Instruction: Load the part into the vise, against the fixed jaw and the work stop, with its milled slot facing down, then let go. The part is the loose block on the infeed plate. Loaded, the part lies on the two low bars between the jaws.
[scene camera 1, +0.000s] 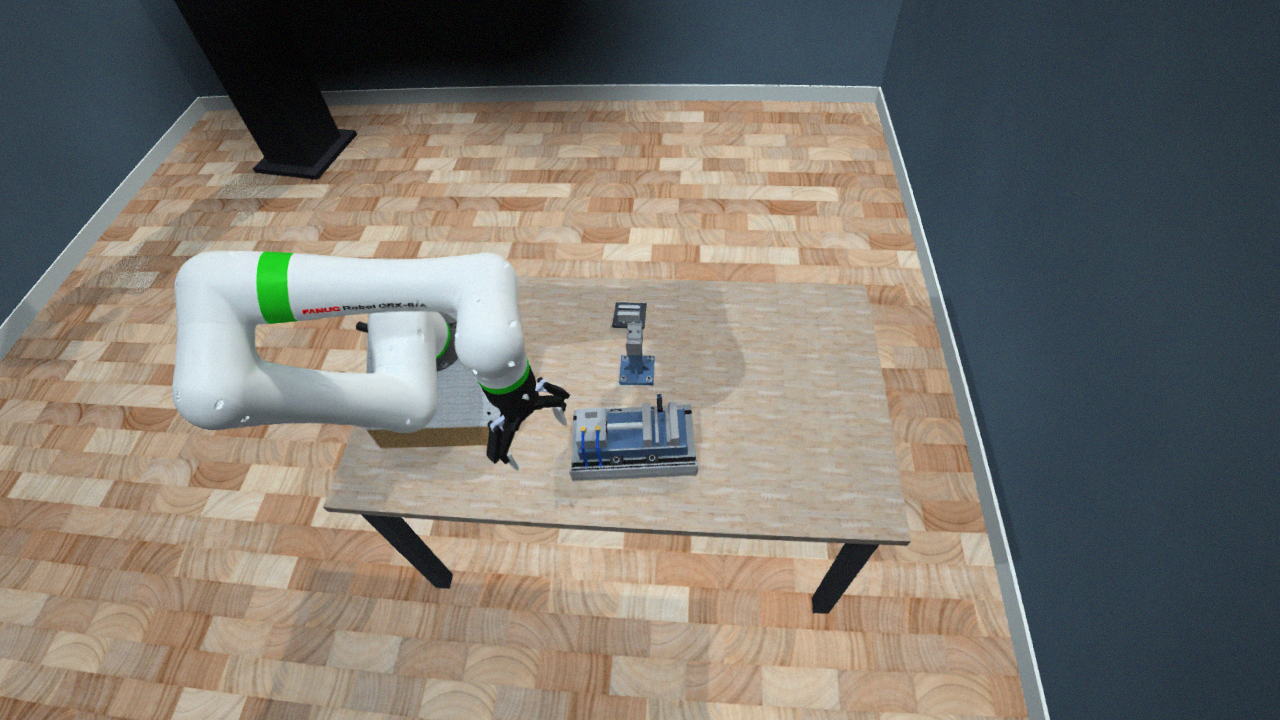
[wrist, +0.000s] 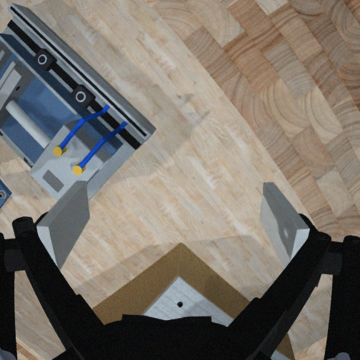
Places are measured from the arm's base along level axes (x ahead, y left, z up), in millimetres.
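Pixels of known places: gripper, fingertip midpoint: (scene camera 1: 538, 443); arm's base, origin of the base link: (scene camera 1: 434, 341).
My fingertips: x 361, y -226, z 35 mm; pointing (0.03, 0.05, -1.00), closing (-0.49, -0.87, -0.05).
Observation:
Ahead of a thing's pixels: the offset from my fingertips to its top centre. "spot": to the spot under its first point.
The part, a small light grey block @(dx +35, dy +554, dz -194 mm) (scene camera 1: 629, 314), lies on the dark infeed plate @(spot: dx +60, dy +597, dz -224 mm) (scene camera 1: 641, 307) towards the back of the table in the scene view. Which way its slot faces is too small to tell. The blue and grey vise @(dx +149, dy +165, dz -133 mm) (scene camera 1: 626, 443) (wrist: 37, 102) stands nearer the front; upright jaw plates and a dark upright post @(spot: dx +200, dy +238, dz -136 mm) (scene camera 1: 659, 402) show at its right in the scene view. My gripper (scene camera 1: 537, 437) (wrist: 173, 200) is open and empty, above the table to the left of the vise. The part and the infeed plate do not show in the wrist view.
A stand with a blue base @(dx +103, dy +381, dz -71 mm) (scene camera 1: 636, 370) and a grey post is between the infeed plate and the vise. The robot's box-like base (scene camera 1: 429, 437) (wrist: 135, 295) is at the table's left. Two blue hoses (wrist: 100, 147) with yellow fittings rise from the vise's end nearest the gripper.

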